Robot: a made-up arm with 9 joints. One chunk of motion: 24 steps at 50 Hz.
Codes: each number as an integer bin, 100 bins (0 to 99) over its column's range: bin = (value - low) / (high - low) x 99, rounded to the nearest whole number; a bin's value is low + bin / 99 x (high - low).
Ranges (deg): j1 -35..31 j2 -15..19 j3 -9..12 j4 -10..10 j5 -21..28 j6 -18..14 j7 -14..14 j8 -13..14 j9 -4..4
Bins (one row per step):
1: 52 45 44 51 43 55 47 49 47
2: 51 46 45 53 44 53 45 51 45
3: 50 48 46 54 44 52 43 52 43
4: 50 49 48 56 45 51 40 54 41
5: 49 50 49 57 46 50 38 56 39
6: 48 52 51 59 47 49 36 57 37
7: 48 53 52 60 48 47 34 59 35
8: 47 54 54 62 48 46 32 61 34
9: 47 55 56 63 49 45 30 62 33
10: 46 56 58 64 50 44 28 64 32
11: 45 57 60 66 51 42 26 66 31
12: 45 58 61 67 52 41 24 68 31
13: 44 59 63 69 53 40 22 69 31
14: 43 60 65 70 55 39 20 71 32
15: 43 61 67 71 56 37 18 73 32
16: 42 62 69 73 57 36 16 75 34
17: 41 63 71 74 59 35 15 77 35
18: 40 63 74 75 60 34 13 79 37
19: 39 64 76 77 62 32 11 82 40
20: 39 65 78 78 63 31 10 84 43
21: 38 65 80 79 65 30 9 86 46
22: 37 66 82 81 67 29 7 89 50
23: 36 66 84 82 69 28 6 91 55
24: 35 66 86 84 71 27 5 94 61
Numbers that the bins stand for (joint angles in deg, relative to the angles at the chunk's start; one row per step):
1: -0.33 0.45 0.33 0.30 0.28 -0.22 -0.71 0.36 -0.20
2: -1.00 0.80 0.55 0.71 0.78 -0.87 -1.27 0.91 -0.36
3: -1.67 1.48 0.76 0.91 0.78 -1.19 -1.84 1.18 -0.53
4: -1.67 1.83 1.18 1.31 1.27 -1.52 -2.69 1.73 -0.69
5: -2.33 2.17 1.39 1.52 1.77 -1.84 -3.25 2.27 -0.85
6: -3.00 2.86 1.82 1.92 2.26 -2.16 -3.82 2.55 -1.01
7: -3.00 3.20 2.03 2.12 2.76 -2.81 -4.38 3.09 -1.17
8: -3.67 3.55 2.45 2.53 2.76 -3.13 -4.95 3.64 -1.25
9: -3.67 3.89 2.88 2.73 3.25 -3.45 -5.52 3.91 -1.33
10: -4.33 4.23 3.30 2.93 3.75 -3.78 -6.08 4.45 -1.41
11: -5.00 4.58 3.73 3.33 4.24 -4.42 -6.65 5.00 -1.49
12: -5.00 4.92 3.94 3.54 4.74 -4.75 -7.21 5.55 -1.49
13: -5.67 5.26 4.36 3.94 5.23 -5.07 -7.78 5.82 -1.49
14: -6.33 5.61 4.79 4.14 6.22 -5.39 -8.34 6.36 -1.41
15: -6.33 5.95 5.21 4.34 6.72 -6.04 -8.91 6.91 -1.41
16: -7.00 6.29 5.64 4.75 7.21 -6.36 -9.47 7.45 -1.25
17: -7.67 6.64 6.06 4.95 8.20 -6.69 -9.76 8.00 -1.17
18: -8.33 6.64 6.70 5.15 8.70 -7.01 -10.32 8.55 -1.01
19: -9.00 6.98 7.12 5.56 9.69 -7.66 -10.89 9.36 -0.77
20: -9.00 7.32 7.55 5.76 10.18 -7.98 -11.17 9.91 -0.53
21: -9.67 7.32 7.97 5.96 11.17 -8.30 -11.45 10.45 -0.28
22: -10.33 7.67 8.39 6.36 12.16 -8.63 -12.02 11.27 0.04
23: -11.00 7.67 8.82 6.57 13.15 -8.95 -12.30 11.82 0.44
24: -11.67 7.67 9.24 6.97 14.14 -9.27 -12.59 12.64 0.93

